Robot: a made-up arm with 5 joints.
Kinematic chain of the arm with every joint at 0, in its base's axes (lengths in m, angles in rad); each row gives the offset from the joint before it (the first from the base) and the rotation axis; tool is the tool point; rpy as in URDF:
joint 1: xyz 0 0 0.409 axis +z
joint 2: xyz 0 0 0 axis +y
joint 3: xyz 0.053 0 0.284 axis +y
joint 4: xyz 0.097 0 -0.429 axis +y
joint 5: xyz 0.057 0 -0.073 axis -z
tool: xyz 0 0 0 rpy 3.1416 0 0
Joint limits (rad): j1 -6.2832..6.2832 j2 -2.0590..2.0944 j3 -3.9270..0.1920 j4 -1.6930..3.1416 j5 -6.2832..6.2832
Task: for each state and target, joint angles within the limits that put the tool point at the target. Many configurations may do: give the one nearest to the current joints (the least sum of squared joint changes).
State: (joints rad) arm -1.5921 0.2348 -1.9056 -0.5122 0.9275
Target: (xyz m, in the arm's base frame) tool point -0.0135 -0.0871 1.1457
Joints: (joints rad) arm -1.7246 -0.4061 -2.0089 -0.7812 0.9275
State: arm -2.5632 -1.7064 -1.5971 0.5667 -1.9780
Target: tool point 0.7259 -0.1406 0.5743
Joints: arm -3.3329 -2.0590 -1.9950 0.7970 -1.9780
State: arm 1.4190 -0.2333 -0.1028 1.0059 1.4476
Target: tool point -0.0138 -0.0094 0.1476
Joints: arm 0.5980 0.4685 0.0630 0.8136 1.4476
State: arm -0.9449 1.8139 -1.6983 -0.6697 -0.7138
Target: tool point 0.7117 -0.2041 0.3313
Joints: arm -0.2793 1.1658 -2.0337 -0.7790 -0.7138
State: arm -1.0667 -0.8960 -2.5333 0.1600 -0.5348
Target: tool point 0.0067 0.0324 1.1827
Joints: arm -1.7747 -0.6815 -1.9969 0.1972 -0.5348
